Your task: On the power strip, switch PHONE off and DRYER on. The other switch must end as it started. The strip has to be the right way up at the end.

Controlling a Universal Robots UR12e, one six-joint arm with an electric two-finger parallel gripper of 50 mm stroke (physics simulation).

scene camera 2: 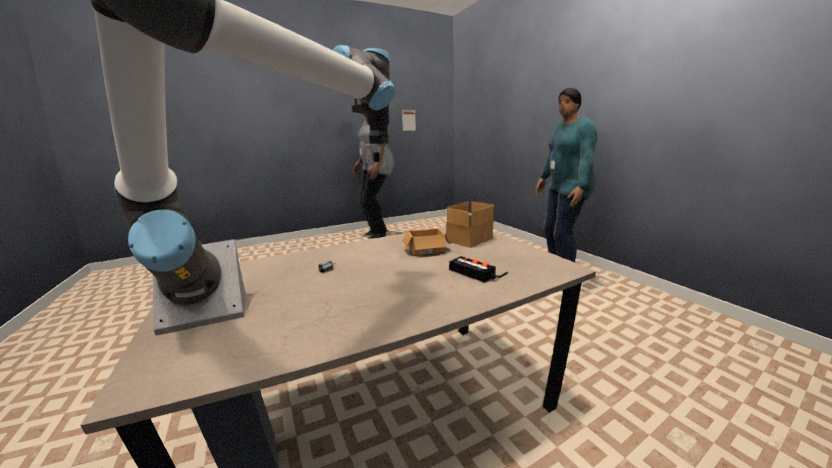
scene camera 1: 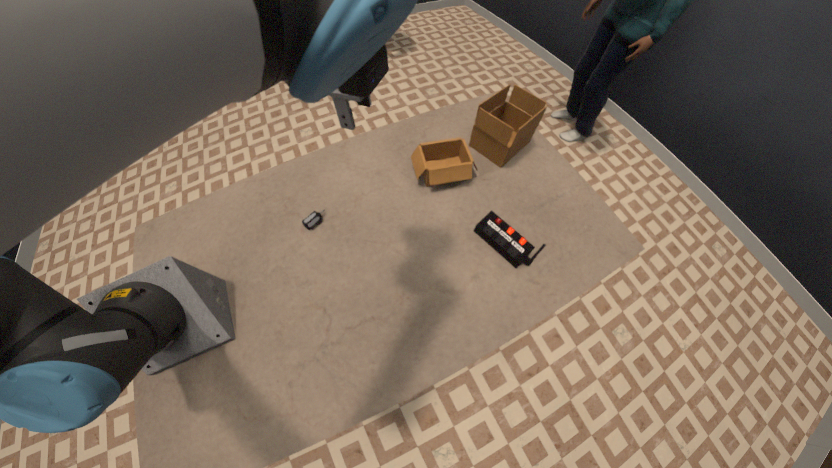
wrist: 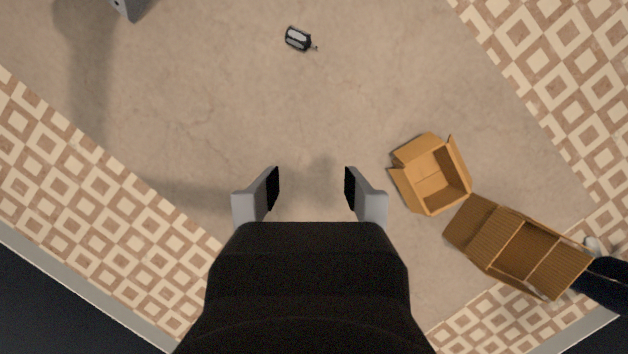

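Where they show: gripper, fingertip midpoint: [scene camera 2: 373, 162] [scene camera 1: 356, 115] [wrist: 311, 179]; arm's base, origin of the base link: [scene camera 2: 190, 276] [scene camera 1: 145, 316].
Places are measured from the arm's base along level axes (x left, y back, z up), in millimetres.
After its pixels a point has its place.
Note:
The black power strip [scene camera 1: 503, 236] @[x -213, y -943, z -87 mm] [scene camera 2: 472, 268] @[x -251, y -923, z -87 mm] lies on the table [scene camera 1: 279, 256] @[x 64, y -330, z -128 mm] [scene camera 2: 325, 314] @[x -221, y -380, z -128 mm] with its switch side up. It has three red switches in a row beside white labels, which are too small to read. In scene camera 1, the switch at the upper left [scene camera 1: 498, 221] @[x -168, y -957, z -82 mm] looks dark; the middle one [scene camera 1: 510, 231] @[x -212, y -969, z -82 mm] and the one nearest the cord [scene camera 1: 522, 240] @[x -252, y -983, z -82 mm] glow bright orange-red. A short black cord sticks out at one end. The strip does not show in the wrist view. My gripper [scene camera 1: 356, 111] @[x -25, y -649, z 303 mm] [scene camera 2: 373, 156] @[x -25, y -649, z 303 mm] [wrist: 311, 179] @[x -25, y -649, z 303 mm] is open and empty, high above the table, well away from the strip.
A small open carton [scene camera 1: 450, 173] @[x 39, y -915, z -61 mm] [scene camera 2: 429, 243] @[x 37, y -911, z -69 mm] [wrist: 421, 148] @[x 132, y -851, z -52 mm] and a taller open carton [scene camera 1: 494, 139] @[x 76, y -1110, z -32 mm] [scene camera 2: 470, 232] @[x 21, y -1128, z -51 mm] [wrist: 480, 235] @[x 80, y -1106, z -14 mm] stand behind the strip. A small black-and-grey object [scene camera 1: 312, 220] @[x 111, y -468, z -97 mm] [scene camera 2: 325, 266] @[x 106, y -461, z -103 mm] [wrist: 298, 39] @[x 118, y -472, z -93 mm] lies nearer the arm's base. Two people stand beyond the table.

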